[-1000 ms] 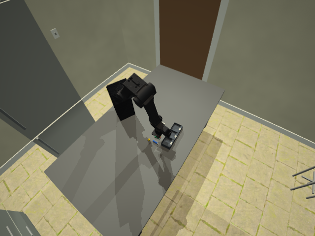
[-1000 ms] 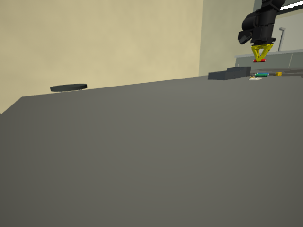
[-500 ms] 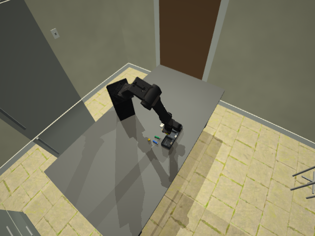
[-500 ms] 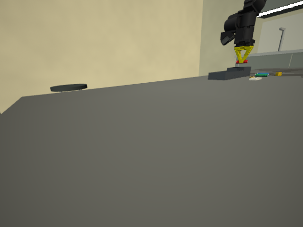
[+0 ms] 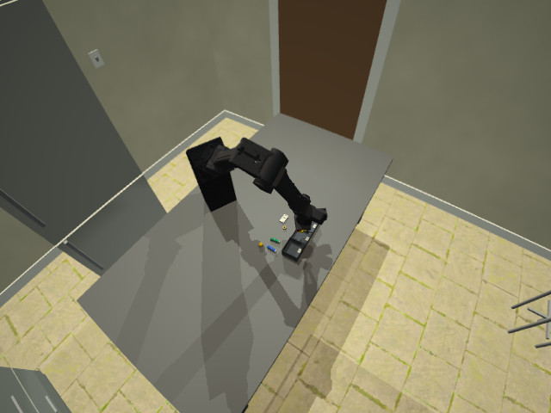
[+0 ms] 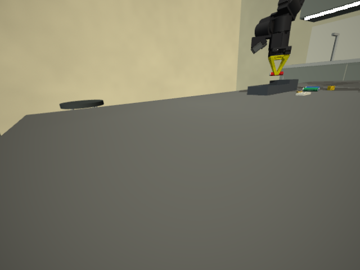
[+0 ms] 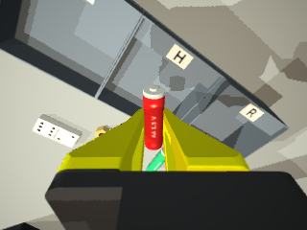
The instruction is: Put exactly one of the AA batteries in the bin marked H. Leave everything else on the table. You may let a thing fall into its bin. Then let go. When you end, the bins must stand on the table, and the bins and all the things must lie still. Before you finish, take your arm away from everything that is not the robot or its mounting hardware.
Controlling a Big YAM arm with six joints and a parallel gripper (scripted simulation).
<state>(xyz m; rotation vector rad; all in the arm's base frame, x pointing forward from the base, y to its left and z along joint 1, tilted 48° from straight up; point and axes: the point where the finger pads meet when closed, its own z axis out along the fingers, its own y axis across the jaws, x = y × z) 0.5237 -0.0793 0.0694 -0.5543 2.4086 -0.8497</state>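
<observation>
My gripper is now right at the red AA battery. From my hand the other things lie so: brass nut: 9 cm behind, 7 cm below, 4 cm to the left; then green battery: 12 cm behind, 7 cm below, 4 cm to the right; then dark bin: 6 cm below.
</observation>
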